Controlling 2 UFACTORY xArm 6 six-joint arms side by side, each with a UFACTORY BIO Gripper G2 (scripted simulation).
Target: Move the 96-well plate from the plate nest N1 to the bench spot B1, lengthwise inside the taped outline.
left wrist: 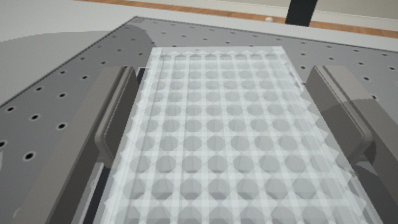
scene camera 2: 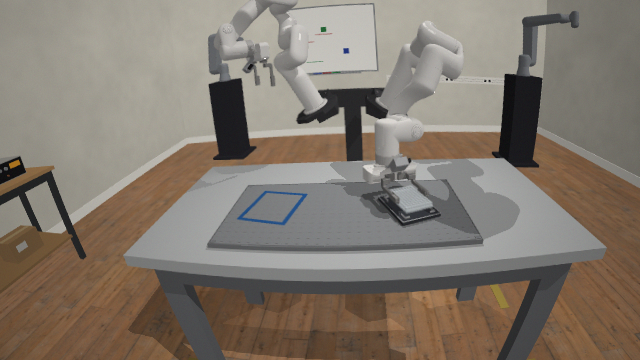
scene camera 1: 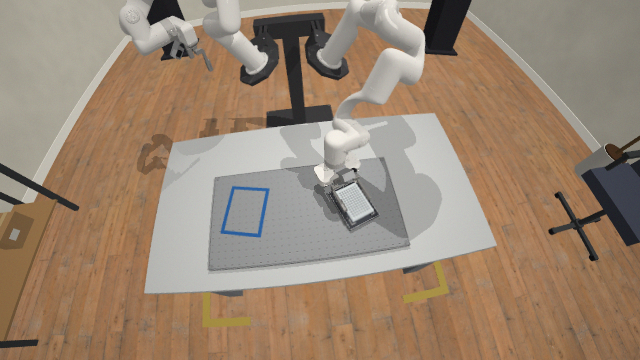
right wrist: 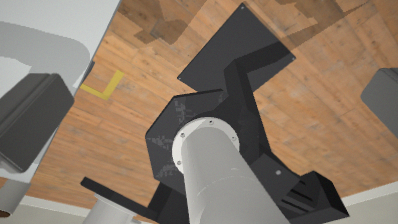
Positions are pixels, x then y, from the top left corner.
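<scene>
There's a white 96-well plate that you'd see in scene camera 1 (347, 194), and in scene camera 2 and the left wrist view as well, but the plate is out of frame in the right wrist view. One spot on the plate (left wrist: 234, 80) is the same spot as the plate (scene camera 2: 411, 200).
</scene>
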